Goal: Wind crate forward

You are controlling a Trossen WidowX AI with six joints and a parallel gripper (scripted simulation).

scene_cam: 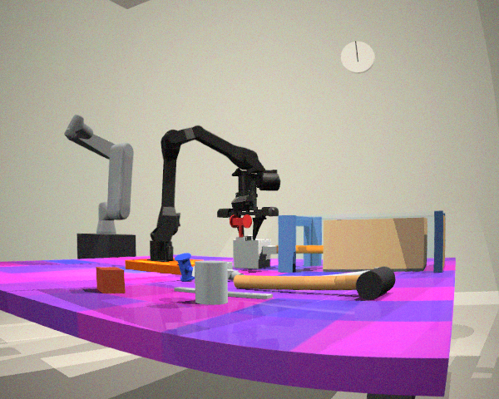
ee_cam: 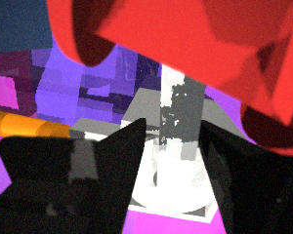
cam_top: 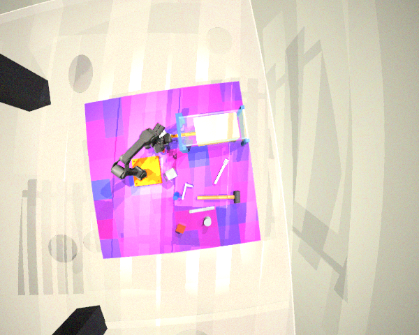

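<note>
The red-knobbed winch handle is 20 mm to the right of my gripper tip and 10 mm above it. Also, from my gripper tip: hand winch: 60 mm below, 40 mm to the left, 20 mm behind; red knob: 50 mm to the right, 40 mm above; blue frame: 150 mm ahead, 30 mm to the left, 20 mm above.
</note>
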